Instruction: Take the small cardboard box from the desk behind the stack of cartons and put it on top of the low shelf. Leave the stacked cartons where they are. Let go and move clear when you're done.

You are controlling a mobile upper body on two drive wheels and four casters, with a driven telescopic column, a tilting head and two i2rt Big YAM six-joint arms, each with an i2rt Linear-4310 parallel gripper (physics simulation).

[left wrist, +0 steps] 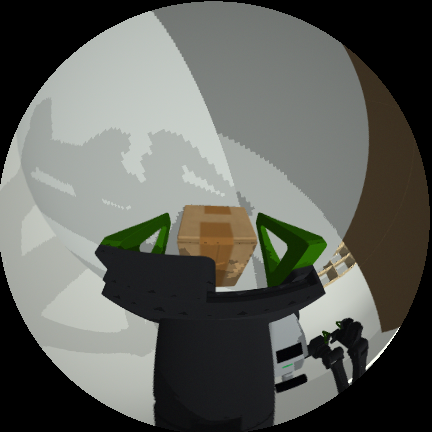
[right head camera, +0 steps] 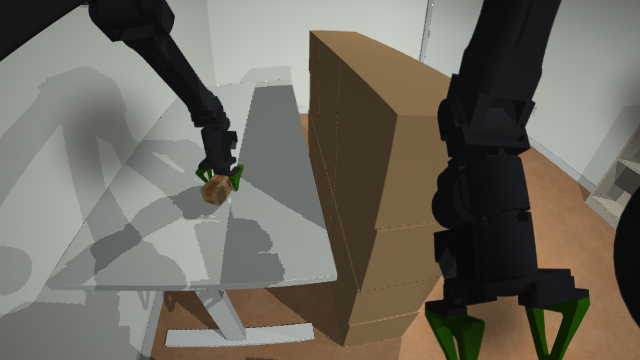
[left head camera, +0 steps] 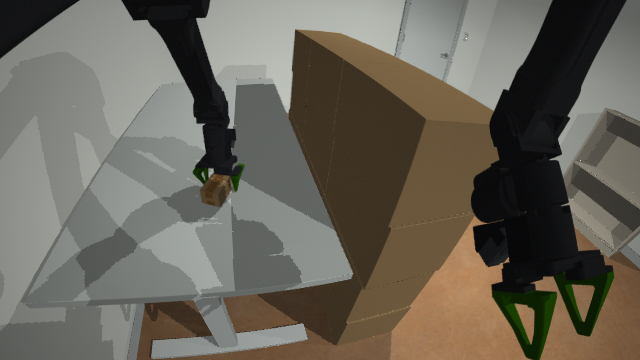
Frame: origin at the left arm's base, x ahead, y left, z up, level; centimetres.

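Seen in the pictures: left gripper, between the fingertips: (left wrist: 212, 217); right gripper, between the fingertips: (left wrist: 328, 326) (left head camera: 560, 346); right arm's base, origin of its link: (left wrist: 320, 349).
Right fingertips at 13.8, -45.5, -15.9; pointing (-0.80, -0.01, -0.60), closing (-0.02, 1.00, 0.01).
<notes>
A point is followed by its place in that frame, as x, y, z.
The small brown cardboard box (left head camera: 215, 193) @[67.5, 0.0, -39.0] (right head camera: 215, 193) @[67.2, -0.4, -39.1] (left wrist: 216, 240) @[76.3, -0.3, -39.1] with a tape strip is at the desk (left head camera: 150, 272) @[44.7, 13.1, -43.8] (right head camera: 150, 270) @[42.7, 11.8, -43.8]. My left gripper (left head camera: 219, 186) @[75.0, 0.1, -43.5] (right head camera: 221, 185) @[75.0, 0.1, -43.5] (left wrist: 212, 217) @[75.0, 0.1, -43.5] is open, with its green fingers on either side of the box. In the left wrist view, gaps show between the box and both fingers. The stacked cartons (left head camera: 430, 175) @[51.6, -47.5, -20.5] (right head camera: 407, 170) @[51.4, -45.7, -19.3] (left wrist: 392, 200) stand upright along the desk's right side. A pale low shelf unit (left head camera: 597, 242) @[81.6, -295.1, -111.8] (right head camera: 600, 208) @[130.4, -289.7, -109.9] is partly visible at the far right. My right gripper (left head camera: 559, 345) @[13.8, -45.5, -15.9] (right head camera: 502, 356) @[13.8, -45.5, -15.9] is open and empty, away from the desk.
The carton stack rises above the desk top, between the desk and my right arm. A wall runs along the desk's left side. A door (left head camera: 430, 40) @[326.2, -196.8, -9.6] is in the background. The desk's metal foot (left head camera: 265, 339) (right head camera: 275, 334) stands on the brown floor.
</notes>
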